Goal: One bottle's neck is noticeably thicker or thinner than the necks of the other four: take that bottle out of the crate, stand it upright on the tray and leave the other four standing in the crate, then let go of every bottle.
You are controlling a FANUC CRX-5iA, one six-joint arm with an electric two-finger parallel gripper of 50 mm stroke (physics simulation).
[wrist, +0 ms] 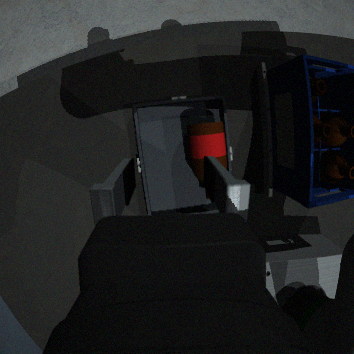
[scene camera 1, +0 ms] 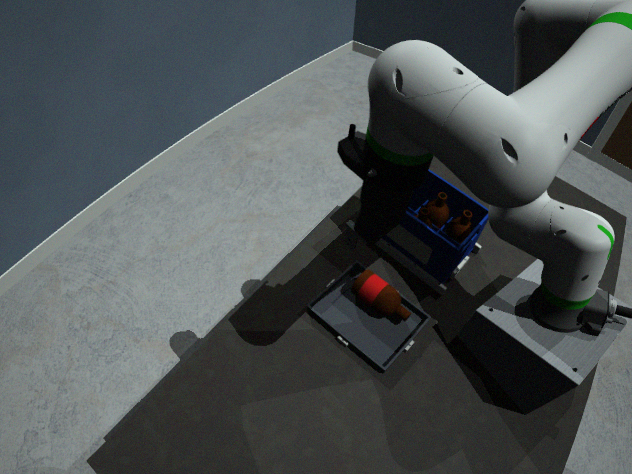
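Where they show: gripper, fingertip midpoint: (wrist: 168, 171) (scene camera 1: 360, 236); arm's base, link origin: (wrist: 301, 312) (scene camera 1: 559, 308).
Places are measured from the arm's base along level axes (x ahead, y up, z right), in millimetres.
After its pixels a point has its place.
A brown bottle with a red band (scene camera 1: 376, 291) {z -113, x 421, y -107 mm} (wrist: 207, 145) {z -102, x 435, y -104 mm} lies on its side in the grey tray (scene camera 1: 352, 326) {z -192, x 436, y -177 mm} (wrist: 161, 160) {z -193, x 427, y -177 mm}. Its neck points toward the robot base in the scene view; in the wrist view the right finger partly covers it. The blue crate (scene camera 1: 438, 259) {z 39, x 319, y -81 mm} (wrist: 302, 172) {z 43, x 343, y -30 mm} holds several brown bottles, among them one bottle (scene camera 1: 438, 211) {z 175, x 375, y -60 mm} (wrist: 336, 131) {z 177, x 383, y -58 mm} and another bottle (scene camera 1: 460, 228) {z 152, x 300, y -60 mm} (wrist: 335, 167) {z 157, x 308, y -58 mm}. Some are partly hidden by the crate or cut off by the view. My gripper (wrist: 168, 171) {z -184, x 463, y 152 mm} is open and empty, above the tray; its fingers are hard to make out in the scene view.
The robot's base block (scene camera 1: 536, 326) {z -75, x 46, y -3 mm} (wrist: 305, 265) {z 34, x 115, y -41 mm} stands on the dark table (scene camera 1: 306, 397) {z -406, x 437, y -183 mm} (wrist: 65, 165) {z -405, x 492, y -183 mm}, to the right of the tray in the scene view. The crate stands close beside the tray. My arm hides part of the crate in the scene view.
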